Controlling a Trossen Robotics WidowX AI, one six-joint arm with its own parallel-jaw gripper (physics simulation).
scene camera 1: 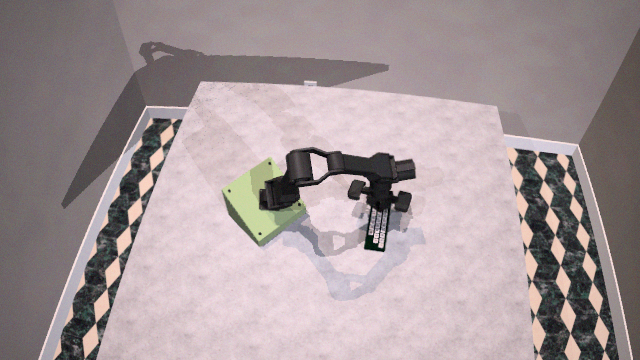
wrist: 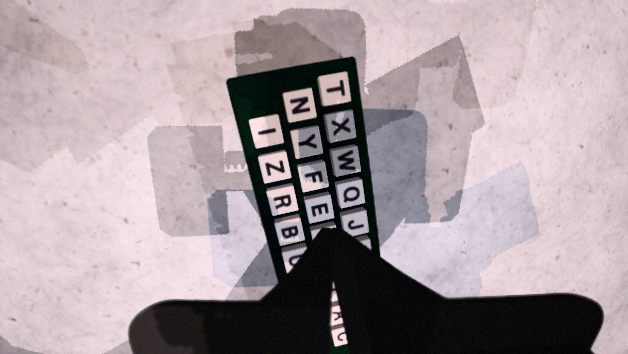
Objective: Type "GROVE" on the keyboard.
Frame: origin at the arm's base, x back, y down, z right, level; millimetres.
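Seen in the pictures: gripper, between the fingertips: (scene camera 1: 380, 211) (wrist: 330, 237); arm's base, origin of its link: (scene camera 1: 269, 199).
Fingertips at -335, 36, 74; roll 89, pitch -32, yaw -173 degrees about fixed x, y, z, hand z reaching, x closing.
Offsets run from my fingertips to a thing's top centre, as dx, dy, dz. Level surfaces: height alone.
A dark green keyboard {+7, +29, +20} (scene camera 1: 374, 245) (wrist: 255, 95) with white letter keys lies on the table. In the wrist view its keys run in three rows. The R key {+13, +29, -16} (wrist: 282, 200), the E key {-1, +29, -1} (wrist: 319, 208), the B key {+19, +29, +1} (wrist: 290, 231), the F key {-7, +29, -18} (wrist: 313, 176) and the J key {-13, +29, +18} (wrist: 354, 224) show. My gripper (wrist: 330, 237) is shut with nothing between its fingers. Its tips are over the middle row, covering most of the key just below E. The fingers hide much of the lower keyboard; the G, O and V keys cannot be made out. Whether the tips touch a key is unclear.
The arm's base stands on a light green block (scene camera 1: 240, 200) at the left of the keyboard in the scene view. The pale table {dy +45} (scene camera 1: 310, 320) has its far edge near the back wall. Arm shadows fall around the keyboard.
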